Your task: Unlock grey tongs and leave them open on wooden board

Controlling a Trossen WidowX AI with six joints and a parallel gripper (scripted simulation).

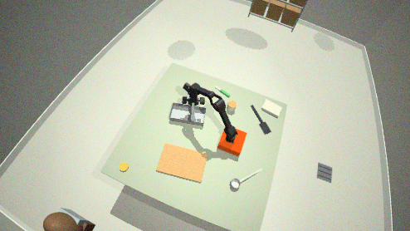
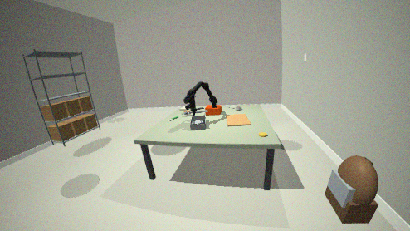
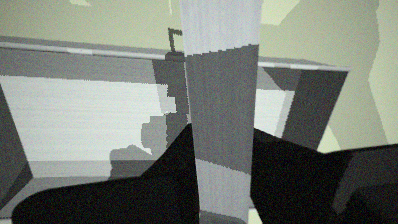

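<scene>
Right now my gripper tip is 6 cm past the wooden board, 48 cm to the right of it and 9 cm above it. The rest, counted from my gripper tip: black spatula (63 cm behind, 11 cm to the right, 10 cm below); jar (33 cm behind, 16 cm to the right, 6 cm below); roasting tin (3 cm ahead, 5 cm to the left, 7 cm below).
</scene>
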